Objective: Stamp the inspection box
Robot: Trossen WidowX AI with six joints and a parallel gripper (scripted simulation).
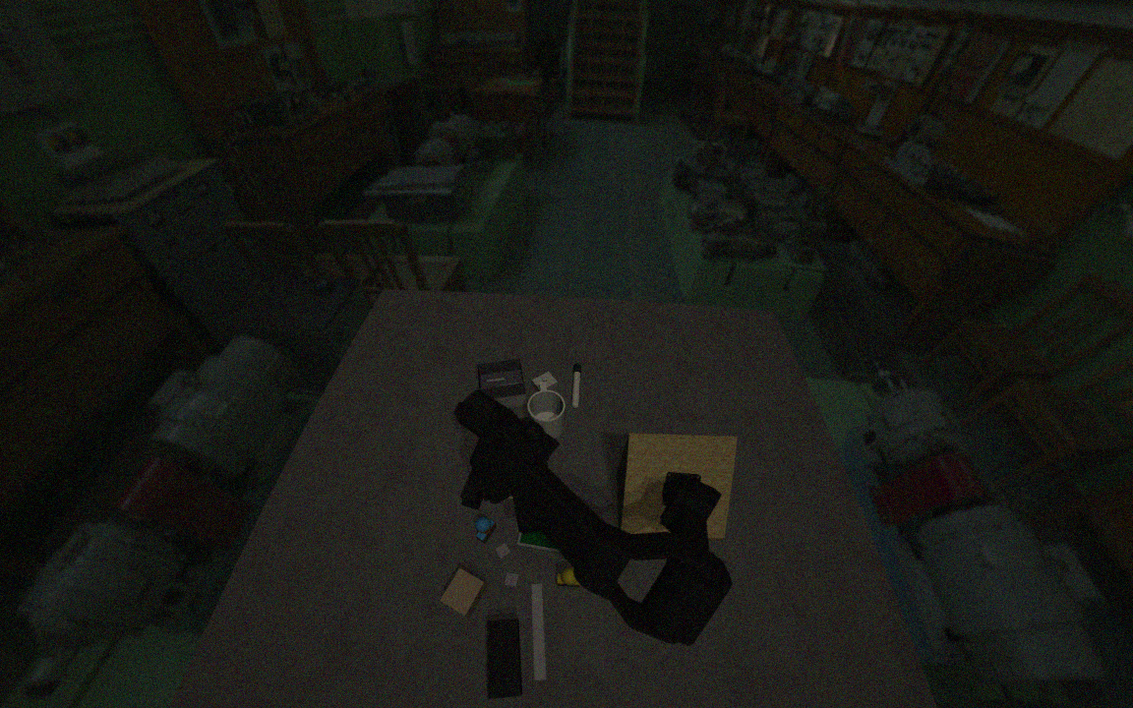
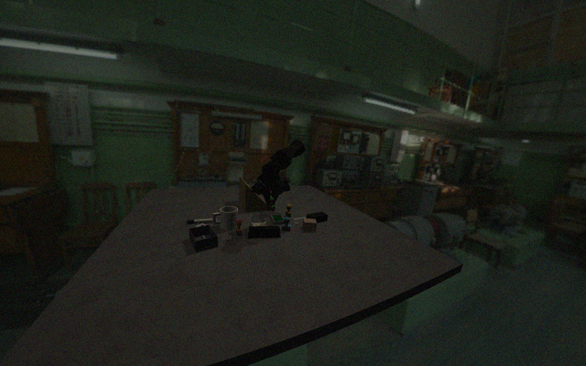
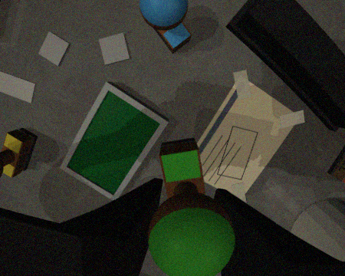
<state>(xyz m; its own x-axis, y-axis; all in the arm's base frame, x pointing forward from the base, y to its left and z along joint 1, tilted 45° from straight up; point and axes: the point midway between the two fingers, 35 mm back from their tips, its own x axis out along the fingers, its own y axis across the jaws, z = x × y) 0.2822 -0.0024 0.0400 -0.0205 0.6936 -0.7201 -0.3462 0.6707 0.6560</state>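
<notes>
The card is 3 cm ahead of my gripper tip, 5 cm to the right of it and 10 cm below it. The rest, counted from my gripper tip: ink pad: 3 cm behind, 5 cm to the left, 9 cm below; green stamp: right at my gripper tip; blue stamp: 8 cm ahead, 6 cm to the left, 8 cm below.
</notes>
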